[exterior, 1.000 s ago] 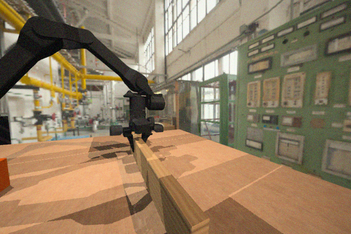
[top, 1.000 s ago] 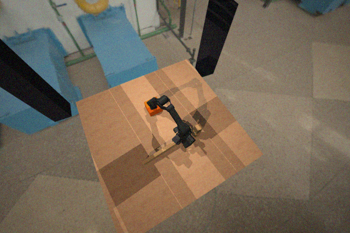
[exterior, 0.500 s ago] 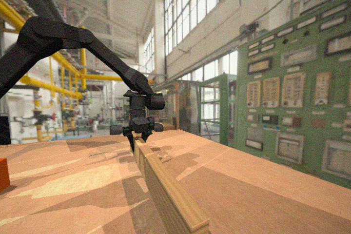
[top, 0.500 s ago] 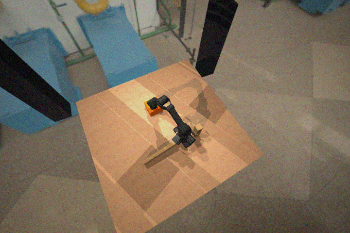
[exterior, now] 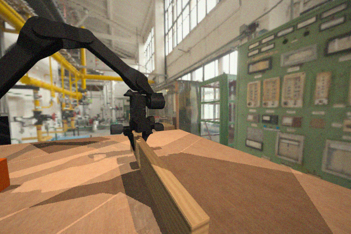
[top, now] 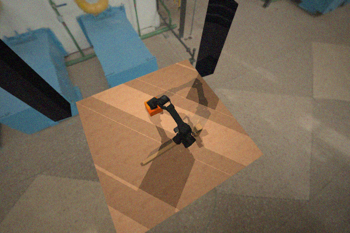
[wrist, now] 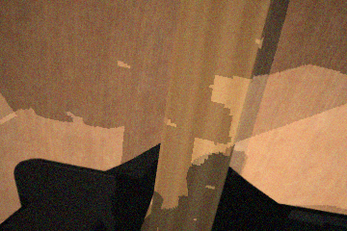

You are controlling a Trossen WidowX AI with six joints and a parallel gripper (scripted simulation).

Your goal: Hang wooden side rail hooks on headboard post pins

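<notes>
Right now the wooden headboard post is 140 mm to the left of my gripper tip, 40 mm above it and 10 mm behind it.
</notes>
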